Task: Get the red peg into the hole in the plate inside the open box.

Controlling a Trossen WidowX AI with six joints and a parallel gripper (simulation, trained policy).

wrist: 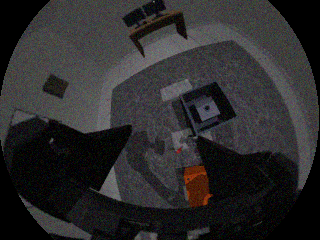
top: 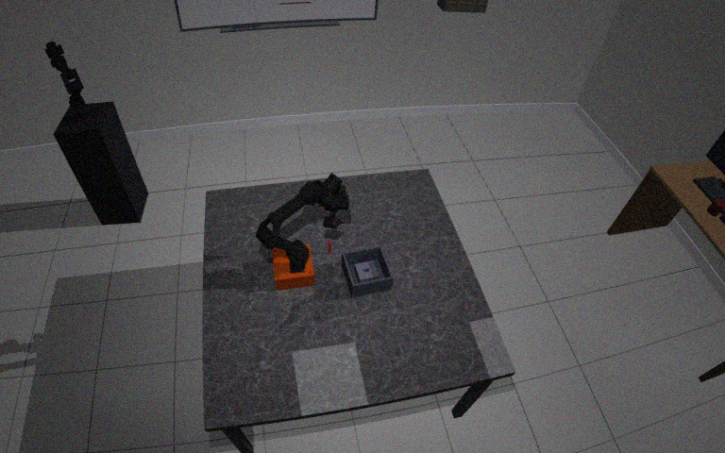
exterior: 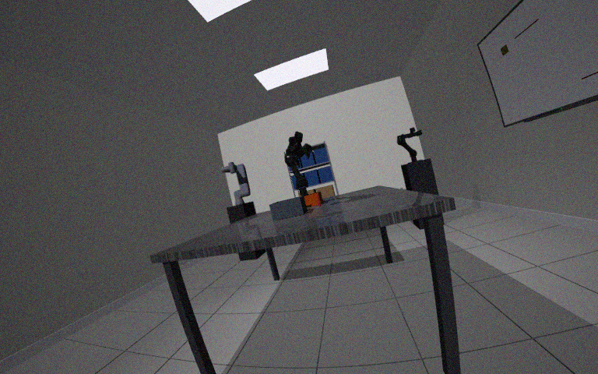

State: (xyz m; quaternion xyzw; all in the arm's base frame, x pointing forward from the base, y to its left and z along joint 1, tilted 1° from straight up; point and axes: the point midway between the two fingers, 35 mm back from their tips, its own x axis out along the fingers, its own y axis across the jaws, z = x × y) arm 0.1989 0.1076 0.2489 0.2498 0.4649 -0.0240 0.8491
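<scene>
Right now the red peg is 27 cm below my gripper tip, 6 cm behind it and 3 cm to the left of it. The rest, counted from my gripper tip: grey box (28 cm below, 13 cm to the right, 10 cm ahead); then light plate (26 cm below, 13 cm to the right, 10 cm ahead).
</scene>
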